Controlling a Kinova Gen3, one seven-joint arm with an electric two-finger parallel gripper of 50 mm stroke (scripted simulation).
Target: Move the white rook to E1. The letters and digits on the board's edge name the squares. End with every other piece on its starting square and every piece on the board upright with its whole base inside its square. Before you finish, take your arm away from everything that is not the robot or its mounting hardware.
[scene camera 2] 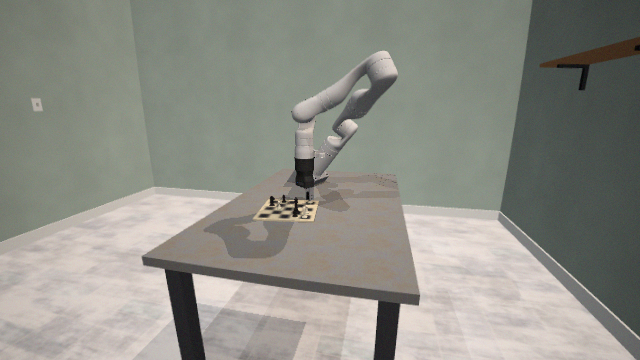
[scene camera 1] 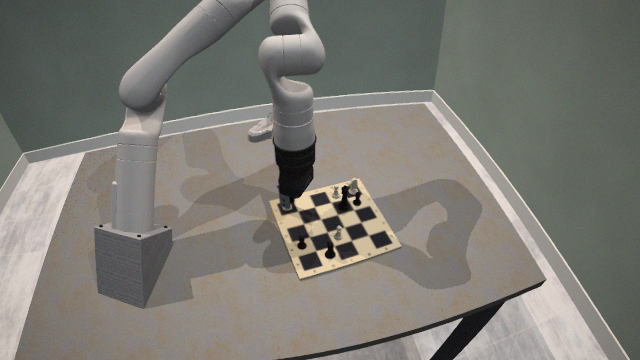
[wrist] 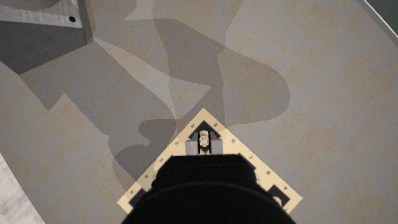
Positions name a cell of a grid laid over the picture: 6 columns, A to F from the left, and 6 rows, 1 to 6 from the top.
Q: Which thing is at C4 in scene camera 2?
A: A small chessboard.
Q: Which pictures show the small chessboard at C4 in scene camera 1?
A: Scene camera 2, scene camera 1 and the wrist view: all of them.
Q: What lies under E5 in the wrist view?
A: A small chessboard.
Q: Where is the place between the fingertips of my gripper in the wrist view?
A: D4
